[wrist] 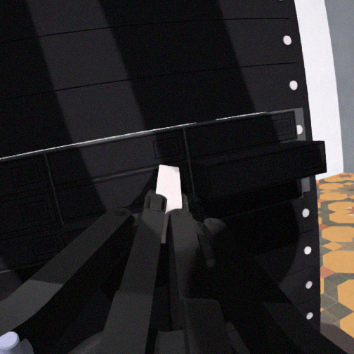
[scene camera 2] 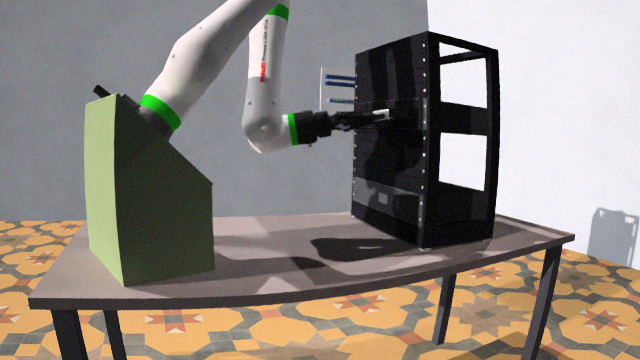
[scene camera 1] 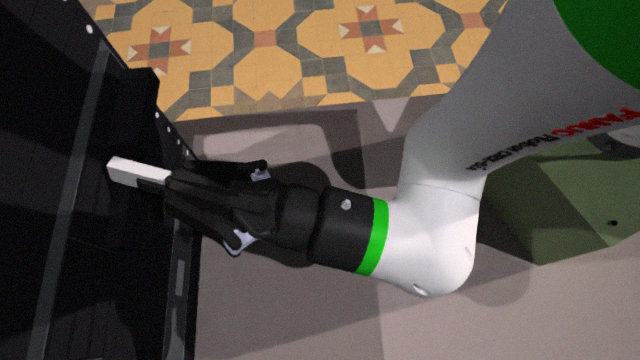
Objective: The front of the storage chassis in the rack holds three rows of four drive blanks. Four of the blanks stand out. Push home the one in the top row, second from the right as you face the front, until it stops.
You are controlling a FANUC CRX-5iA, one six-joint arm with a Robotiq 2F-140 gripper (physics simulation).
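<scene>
The storage chassis sits in the black rack. In the wrist view, the top-row blank second from the right looks about level with the top-right blank. Below the top-right blank, a dark blank in the rightmost column stands well out. My gripper is shut and empty, its pale tips at the chassis front, just below the target blank's recessed square. Whether the tips touch a blank cannot be told. The fingers hide the lower blanks of that column.
The arm's green pedestal stands on the table, in front of the rack. A pale panel with blue bars shows behind the rack's left edge in scene camera 2. The protruding blank lies right of the fingers.
</scene>
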